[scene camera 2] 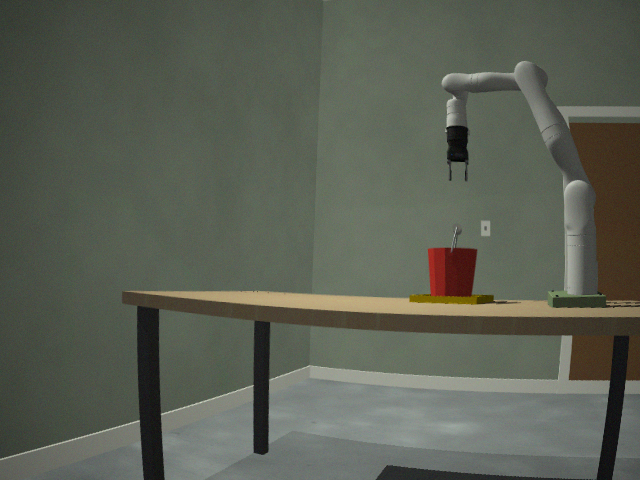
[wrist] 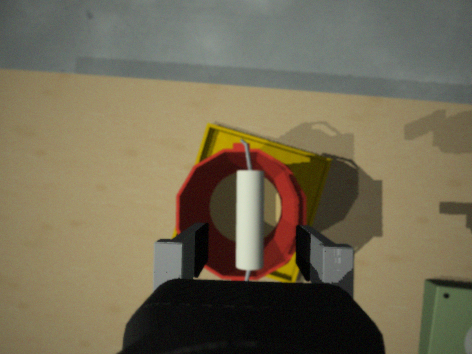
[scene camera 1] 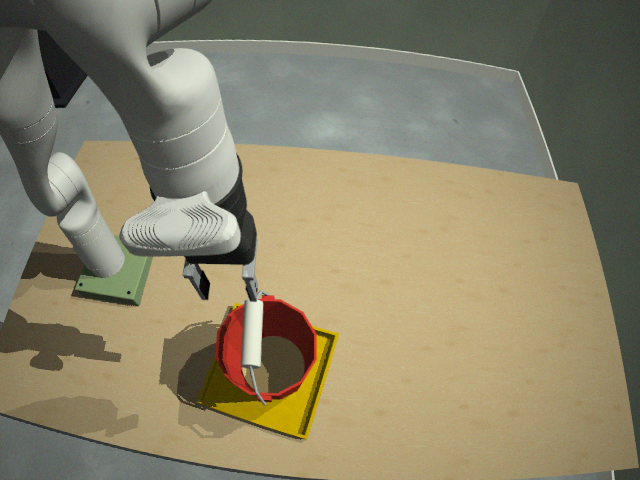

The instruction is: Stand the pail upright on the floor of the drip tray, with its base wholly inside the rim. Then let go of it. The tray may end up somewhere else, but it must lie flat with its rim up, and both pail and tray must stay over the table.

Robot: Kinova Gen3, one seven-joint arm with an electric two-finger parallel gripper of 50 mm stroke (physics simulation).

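Places are measured from the arm's base along level axes (x ahead, y left, z up), in metres.
Pixels of known places: gripper, fingertip midpoint: (scene camera 2: 458,180) (wrist: 251,242) (scene camera 1: 229,292); arm's base at its link origin: (scene camera 2: 581,293) (scene camera 1: 107,261).
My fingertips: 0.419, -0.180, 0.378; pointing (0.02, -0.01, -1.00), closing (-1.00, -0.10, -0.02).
Ahead of a thing's pixels: the offset from my fingertips to its top centre, as dx, dy, dz. Level surfaces: height alone.
The red pail (scene camera 1: 232,343) (scene camera 2: 452,272) (wrist: 192,200) stands upright on the yellow drip tray @(+0.011, -0.005, -0.394) (scene camera 1: 289,418) (scene camera 2: 421,299) (wrist: 218,141). Its base lies between the tray's ends in scene camera 2, where the near rim hides its bottom edge. The pail's walls hide part of the tray from above. The tray lies flat, rim up, on the table. The pail's handle, with a white grip @(+0.005, +0.002, -0.155) (scene camera 1: 252,333) (scene camera 2: 458,229) (wrist: 249,220), stands raised above its mouth. My gripper (scene camera 1: 229,298) (scene camera 2: 458,179) (wrist: 251,242) is open and empty, pointing down, clearly above the handle and apart from it.
The wooden table @(dz -0.417) (scene camera 1: 439,310) (scene camera 2: 310,304) (wrist: 100,150) bears pail and tray, with the tray near one long edge. The arm's green base plate (scene camera 1: 108,289) (scene camera 2: 576,299) (wrist: 450,310) stands on the same table, some way from the tray. A wall is behind in scene camera 2.
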